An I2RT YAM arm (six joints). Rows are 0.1 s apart.
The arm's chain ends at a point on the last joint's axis. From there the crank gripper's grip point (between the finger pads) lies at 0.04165 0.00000 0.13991 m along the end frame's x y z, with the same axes.
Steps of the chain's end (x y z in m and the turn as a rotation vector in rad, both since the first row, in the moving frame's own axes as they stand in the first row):
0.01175, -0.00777, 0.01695, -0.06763, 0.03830, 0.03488
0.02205, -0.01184, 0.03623, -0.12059, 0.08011, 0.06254
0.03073, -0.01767, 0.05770, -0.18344, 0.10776, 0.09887
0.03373, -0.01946, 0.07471, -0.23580, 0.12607, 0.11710
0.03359, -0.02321, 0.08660, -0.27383, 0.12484, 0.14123
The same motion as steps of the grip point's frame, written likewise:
0.01688, 0.00317, 0.01489, -0.06763, 0.03830, 0.03488
0.03247, 0.00770, 0.03129, -0.12059, 0.08011, 0.06254
0.04396, 0.01217, 0.04973, -0.18344, 0.10776, 0.09887
0.04859, 0.01828, 0.06400, -0.23580, 0.12607, 0.11710
0.04732, 0.02069, 0.07442, -0.27383, 0.12484, 0.14123

